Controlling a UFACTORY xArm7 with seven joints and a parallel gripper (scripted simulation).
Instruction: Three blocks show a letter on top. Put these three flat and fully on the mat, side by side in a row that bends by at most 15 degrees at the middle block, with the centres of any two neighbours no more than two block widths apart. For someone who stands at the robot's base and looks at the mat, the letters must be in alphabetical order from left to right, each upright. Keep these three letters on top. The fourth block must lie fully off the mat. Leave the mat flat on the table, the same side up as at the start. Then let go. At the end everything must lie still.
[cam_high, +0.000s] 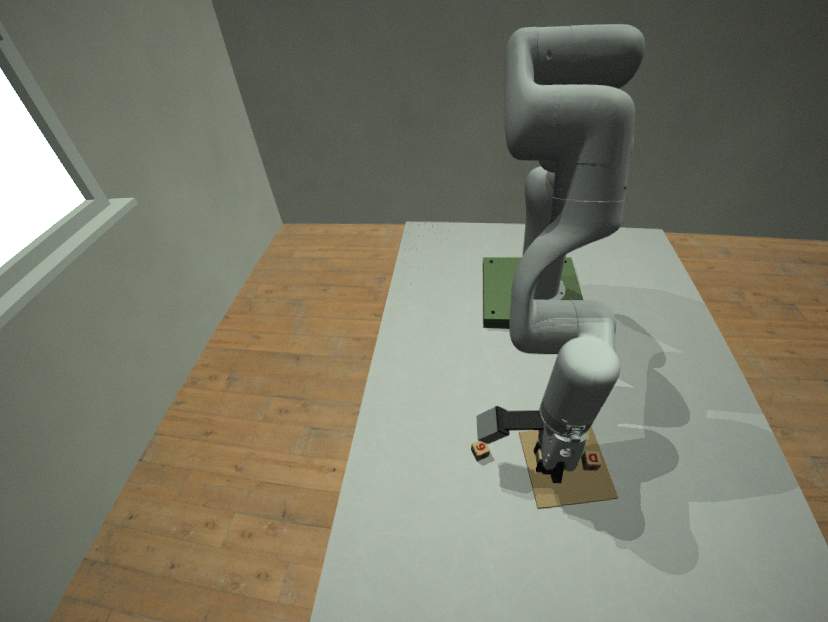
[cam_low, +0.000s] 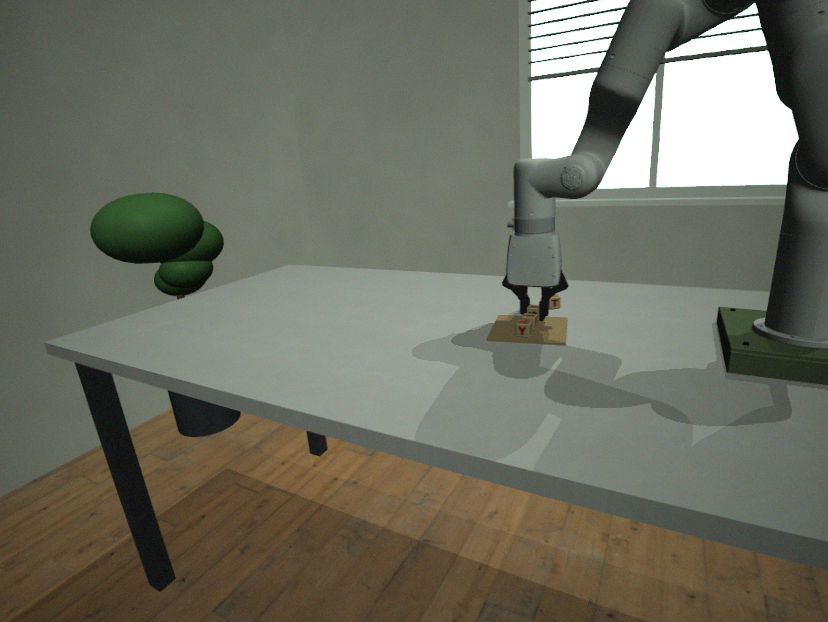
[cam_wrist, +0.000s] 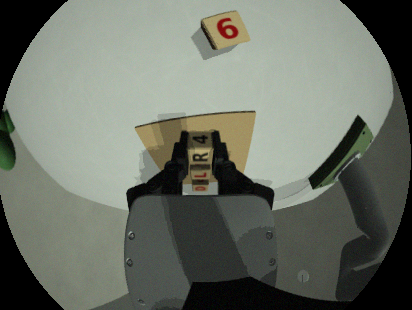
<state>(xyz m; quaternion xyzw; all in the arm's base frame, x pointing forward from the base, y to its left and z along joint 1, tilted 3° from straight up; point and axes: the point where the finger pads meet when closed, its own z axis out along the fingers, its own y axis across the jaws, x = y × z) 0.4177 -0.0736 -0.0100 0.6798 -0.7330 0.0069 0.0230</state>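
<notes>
Now: hand 40 mm to the right of the tan mat and 30 mm above it.
</notes>
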